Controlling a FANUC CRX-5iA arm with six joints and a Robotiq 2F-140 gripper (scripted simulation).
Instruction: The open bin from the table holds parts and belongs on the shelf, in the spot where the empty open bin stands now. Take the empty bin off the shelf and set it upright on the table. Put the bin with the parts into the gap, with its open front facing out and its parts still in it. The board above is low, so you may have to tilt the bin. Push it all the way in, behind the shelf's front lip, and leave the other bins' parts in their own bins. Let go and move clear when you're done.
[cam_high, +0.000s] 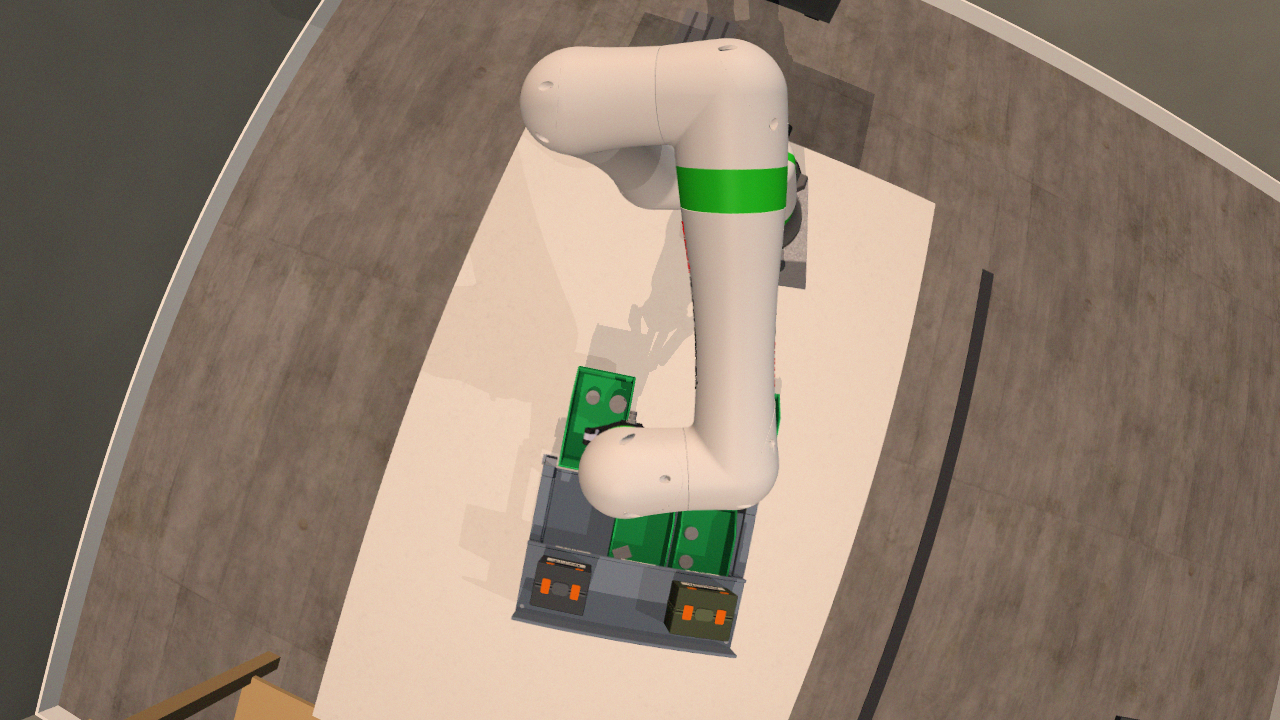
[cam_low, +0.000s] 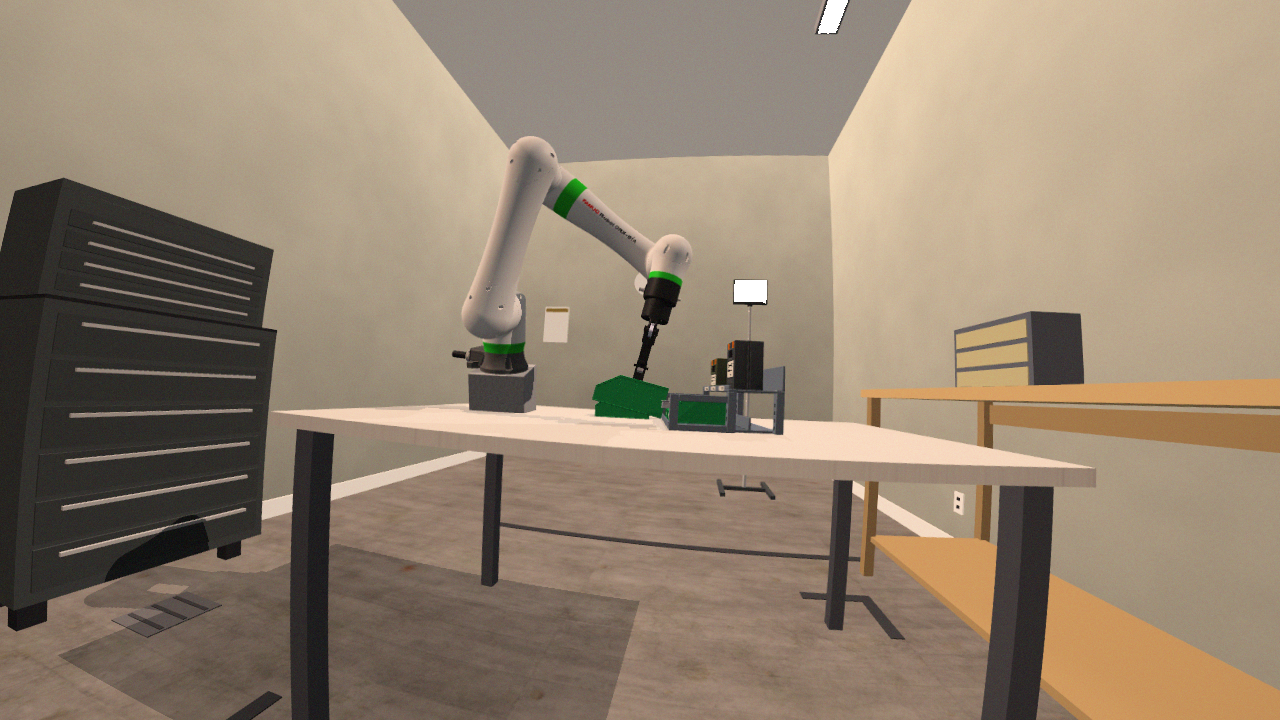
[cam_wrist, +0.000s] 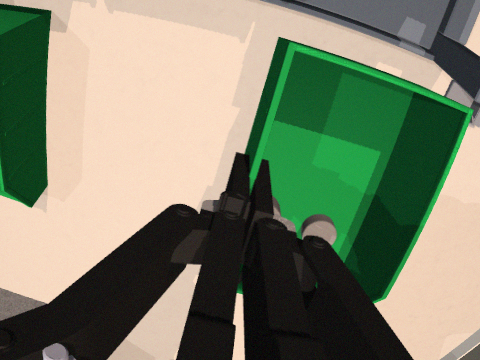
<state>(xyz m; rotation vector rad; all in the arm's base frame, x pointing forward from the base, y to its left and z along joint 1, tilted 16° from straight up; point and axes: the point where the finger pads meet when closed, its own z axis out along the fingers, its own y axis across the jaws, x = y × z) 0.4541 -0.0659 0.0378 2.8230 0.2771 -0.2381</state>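
The grey cube is 11 cm ahead of my hand, 9 cm below it and 7 cm to the left of it. The rest, counted from my hand: grey shelf: 19 cm ahead, 11 cm to the left, 5 cm below.
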